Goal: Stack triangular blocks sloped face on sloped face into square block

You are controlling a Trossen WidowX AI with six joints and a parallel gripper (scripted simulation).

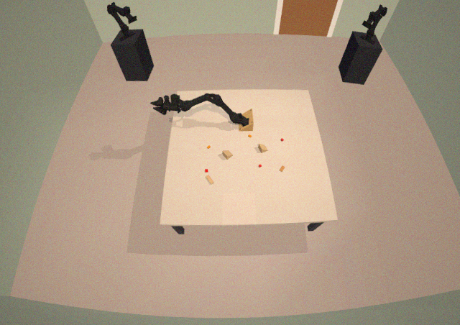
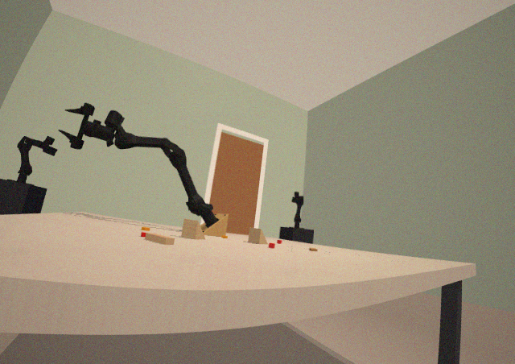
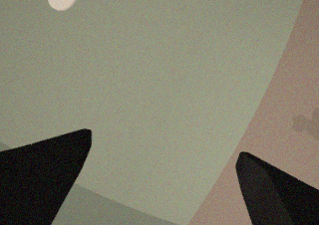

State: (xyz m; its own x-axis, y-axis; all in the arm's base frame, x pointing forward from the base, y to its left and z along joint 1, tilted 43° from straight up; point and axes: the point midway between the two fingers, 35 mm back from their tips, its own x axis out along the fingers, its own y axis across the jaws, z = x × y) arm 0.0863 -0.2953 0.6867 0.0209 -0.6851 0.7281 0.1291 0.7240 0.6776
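Now: the triangular block 19 cm ahead of my gripper tip, 58 cm to the left of it and 34 cm below it.
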